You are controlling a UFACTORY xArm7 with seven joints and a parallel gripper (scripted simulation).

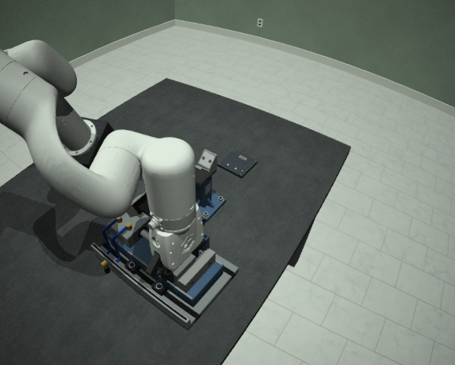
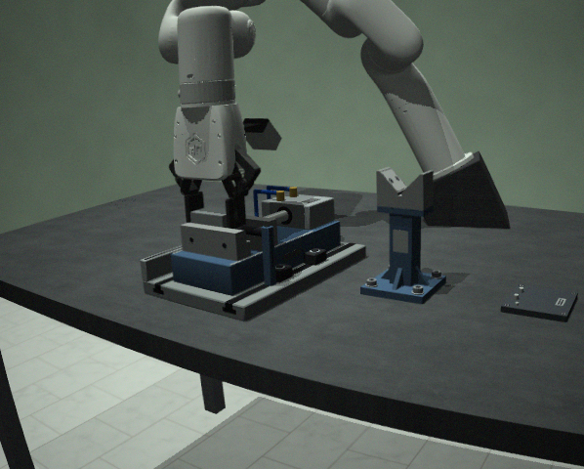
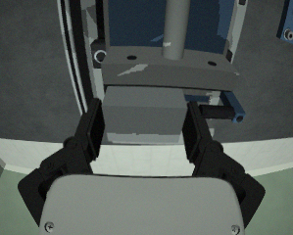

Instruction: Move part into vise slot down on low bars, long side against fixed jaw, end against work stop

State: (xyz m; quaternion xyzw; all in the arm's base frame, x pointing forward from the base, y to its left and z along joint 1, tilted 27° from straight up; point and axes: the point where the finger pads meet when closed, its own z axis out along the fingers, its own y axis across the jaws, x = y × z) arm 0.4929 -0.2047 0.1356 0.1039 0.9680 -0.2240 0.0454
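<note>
Right now my hand is 2 cm above the part. Round my hand: work stop: 1 cm ahead, 7 cm to the left, 2 cm below; moving jaw: 3 cm behind, 3 cm to the left, 3 cm below; fixed jaw: 3 cm ahead, 1 cm to the left, 3 cm below.
</note>
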